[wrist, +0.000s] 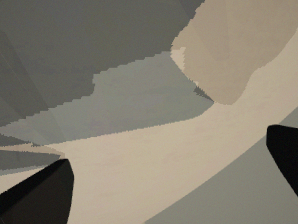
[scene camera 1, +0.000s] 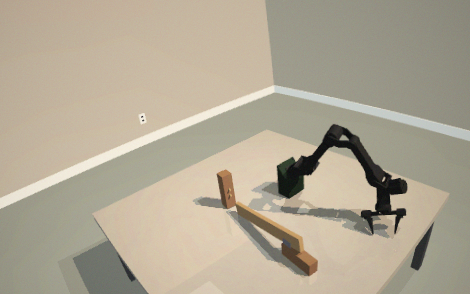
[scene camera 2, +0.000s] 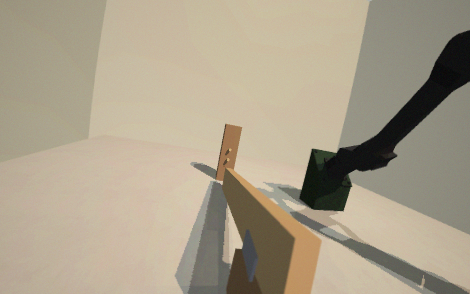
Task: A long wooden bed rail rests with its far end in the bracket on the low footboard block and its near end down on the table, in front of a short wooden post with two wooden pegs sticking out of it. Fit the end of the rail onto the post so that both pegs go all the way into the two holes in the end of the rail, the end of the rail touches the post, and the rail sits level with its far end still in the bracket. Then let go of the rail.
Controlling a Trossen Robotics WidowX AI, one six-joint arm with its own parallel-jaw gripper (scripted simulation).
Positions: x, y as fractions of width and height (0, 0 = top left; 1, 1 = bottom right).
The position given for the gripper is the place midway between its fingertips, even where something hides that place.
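Note:
The gripper (wrist: 0.58, 0.69) holds nothing; it is open. A wooden rail (scene camera 1: 0.56, 0.76) is also visible, but in the wrist view the rail is out of frame.

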